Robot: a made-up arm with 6 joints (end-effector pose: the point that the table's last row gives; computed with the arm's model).
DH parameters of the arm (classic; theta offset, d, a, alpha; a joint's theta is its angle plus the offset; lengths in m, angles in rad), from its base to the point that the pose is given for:
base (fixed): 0.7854 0 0.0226 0
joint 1: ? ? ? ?
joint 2: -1.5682 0 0.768 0
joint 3: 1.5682 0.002 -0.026 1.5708
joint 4: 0 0.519 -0.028 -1.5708
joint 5: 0 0.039 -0.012 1.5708
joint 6: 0 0.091 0.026 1.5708
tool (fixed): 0 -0.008 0 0
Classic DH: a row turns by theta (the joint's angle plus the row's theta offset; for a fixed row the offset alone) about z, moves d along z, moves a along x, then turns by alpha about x.
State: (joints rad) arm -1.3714 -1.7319 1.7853 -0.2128 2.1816 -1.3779
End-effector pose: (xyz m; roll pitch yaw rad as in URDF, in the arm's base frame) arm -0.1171 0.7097 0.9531 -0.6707 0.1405 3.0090
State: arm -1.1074 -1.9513 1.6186 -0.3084 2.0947 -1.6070
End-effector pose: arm -0.3603 0.7645 0.7875 -0.2052 0.0639 -2.9632
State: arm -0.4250 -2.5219 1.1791 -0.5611 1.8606 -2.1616
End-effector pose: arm -0.8432 0.3812 0.1366 0.8296 0.1795 -2.6381
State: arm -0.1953 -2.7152 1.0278 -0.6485 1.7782 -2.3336
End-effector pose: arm -0.8121 0.1531 -0.1141 1.0576 0.4112 -2.5298
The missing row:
joint 1: -0.7854 0.61 0.005 -1.5708
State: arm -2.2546 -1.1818 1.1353 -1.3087 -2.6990 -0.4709
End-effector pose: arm 0.5515 0.5330 1.3451 -1.8181 -0.3588 0.1044
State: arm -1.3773 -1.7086 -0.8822 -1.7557 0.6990 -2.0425
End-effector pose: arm -0.2043 1.0479 -0.0133 -1.8296 0.7395 -0.6234
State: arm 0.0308 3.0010 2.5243 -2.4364 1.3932 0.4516
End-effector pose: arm -0.2598 -0.0752 0.2071 -2.6671 0.5609 -0.5092
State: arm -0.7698 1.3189 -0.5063 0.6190 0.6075 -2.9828
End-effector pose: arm 0.8657 -0.7790 1.2558 0.3884 -0.9279 -2.3101
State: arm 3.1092 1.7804 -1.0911 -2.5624 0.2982 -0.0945
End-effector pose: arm -1.1110 0.0947 0.9204 1.2271 -0.3190 0.4517
